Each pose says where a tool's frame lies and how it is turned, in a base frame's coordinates. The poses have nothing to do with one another.
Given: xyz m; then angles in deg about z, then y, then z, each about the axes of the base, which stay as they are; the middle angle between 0 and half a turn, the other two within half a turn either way.
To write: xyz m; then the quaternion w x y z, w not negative. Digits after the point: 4 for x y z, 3 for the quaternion.
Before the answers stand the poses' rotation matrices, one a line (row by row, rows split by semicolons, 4 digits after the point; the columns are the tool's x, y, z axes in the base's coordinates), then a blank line. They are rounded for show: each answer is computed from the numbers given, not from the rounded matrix.
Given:
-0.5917 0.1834 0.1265 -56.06 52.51 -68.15
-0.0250 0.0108 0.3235 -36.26 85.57 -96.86
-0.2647 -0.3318 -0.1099 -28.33 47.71 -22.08
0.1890 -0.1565 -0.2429 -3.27 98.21 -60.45
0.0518 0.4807 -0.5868 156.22 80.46 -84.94
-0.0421 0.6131 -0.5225 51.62 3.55 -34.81
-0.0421 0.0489 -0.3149 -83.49 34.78 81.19
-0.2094 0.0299 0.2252 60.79 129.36 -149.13
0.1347 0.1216 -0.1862 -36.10 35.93 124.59
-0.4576 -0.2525 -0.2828 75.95 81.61 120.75
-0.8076 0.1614 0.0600 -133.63 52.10 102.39
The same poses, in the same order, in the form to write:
-0.6436 0.7061 0.2953; -0.6242 -0.2609 -0.7365; -0.4430 -0.6583 0.6086
-0.5947 0.7951 -0.1191; 0.0088 -0.1417 -0.9899; -0.8039 -0.5897 0.0772
0.3705 0.6268 0.6855; -0.6624 0.6956 -0.2781; -0.6511 -0.3510 0.6729
-0.1199 0.8645 0.4881; 0.0959 0.4995 -0.8610; -0.9881 -0.0565 -0.1428
0.3883 -0.9174 0.0870; 0.1866 -0.0141 -0.9823; 0.9024 0.3976 0.1657
0.9563 -0.2880 0.0508; 0.2899 0.9564 -0.0353; -0.0384 0.0485 0.9981
0.9961 0.0129 0.0874; -0.0601 0.8238 0.5637; -0.0647 -0.5667 0.8213
0.7135 -0.2247 -0.6636; -0.5904 -0.7029 -0.3967; -0.3773 0.6749 -0.6342
0.1136 -0.9360 -0.3331; 0.8731 -0.0659 0.4831; -0.4741 -0.3457 0.8097
-0.8518 -0.1363 -0.5058; -0.4656 -0.2458 0.8502; -0.2402 0.9597 0.1459
0.7979 0.5785 -0.1693; -0.2587 0.5823 0.7707; 0.5445 -0.5711 0.6143

-0.5917 0.1834 0.1265 0.420 0.047 0.440 -0.793
-0.0250 0.0108 0.3235 0.292 0.343 0.586 -0.673
-0.2647 -0.3318 -0.1099 0.827 -0.022 0.404 -0.389
0.1890 -0.1565 -0.2429 0.556 0.362 0.664 -0.346
0.0518 0.4807 -0.5868 0.620 0.556 -0.329 0.445
-0.0421 0.6131 -0.5225 0.989 0.021 0.023 0.146
-0.0421 0.0489 -0.3149 0.954 -0.296 0.040 -0.019
-0.2094 0.0299 0.2252 0.307 0.873 -0.233 -0.298
0.1347 0.1216 -0.1862 0.681 -0.304 0.052 0.664
-0.4576 -0.2525 -0.2828 0.110 0.249 -0.604 -0.749
-0.8076 0.1614 0.0600 0.865 -0.388 -0.206 -0.242

